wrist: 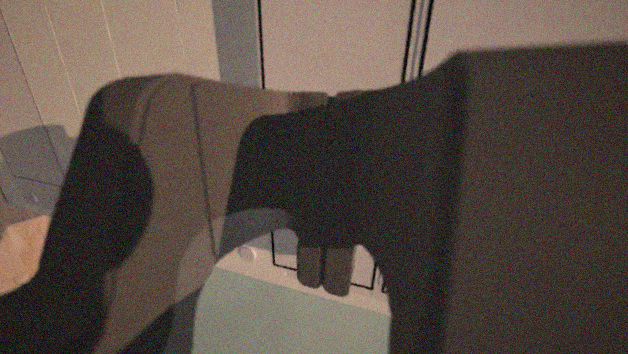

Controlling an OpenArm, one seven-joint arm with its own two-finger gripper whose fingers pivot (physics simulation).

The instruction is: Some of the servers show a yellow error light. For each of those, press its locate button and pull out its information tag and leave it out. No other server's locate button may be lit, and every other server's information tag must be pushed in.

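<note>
My gripper (335,193) is shut, its two dark fingertips side by side with no object between them. The fingertips overlap a pale strip (232,263) in the lower middle. A small round pale disc (247,254), perhaps a button, sits on this strip to the left of the fingertips and apart from them in the picture. It looks unlit. Black-outlined pale panels (335,45) show above and behind the gripper. The dark gripper body hides much of the middle and right. No yellow light shows, and I cannot make out an information tag.
A pale green surface (290,320) lies below the strip. Pale panels (150,37) with thin lines stand at the upper left, with a grey band (237,45) beside them. An orange-brown surface (22,250) shows at the left edge, under a shadow.
</note>
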